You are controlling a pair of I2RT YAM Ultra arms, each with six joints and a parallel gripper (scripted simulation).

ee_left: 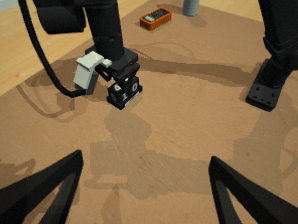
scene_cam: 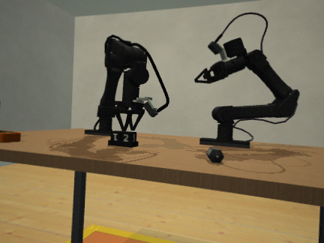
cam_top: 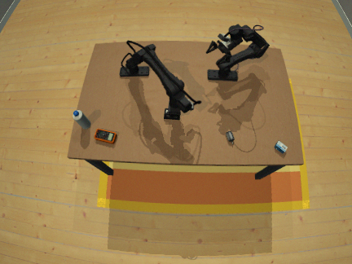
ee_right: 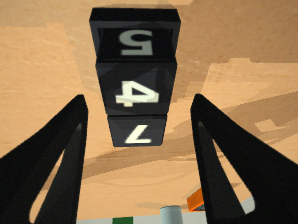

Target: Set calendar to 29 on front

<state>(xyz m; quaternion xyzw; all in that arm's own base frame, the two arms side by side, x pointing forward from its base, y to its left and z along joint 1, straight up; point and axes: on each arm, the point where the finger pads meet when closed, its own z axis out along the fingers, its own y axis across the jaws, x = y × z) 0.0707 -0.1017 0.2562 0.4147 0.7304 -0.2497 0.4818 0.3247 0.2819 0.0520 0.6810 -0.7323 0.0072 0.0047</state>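
My right hand is 2 cm to the left of the black calendar tray and 5 cm above it.
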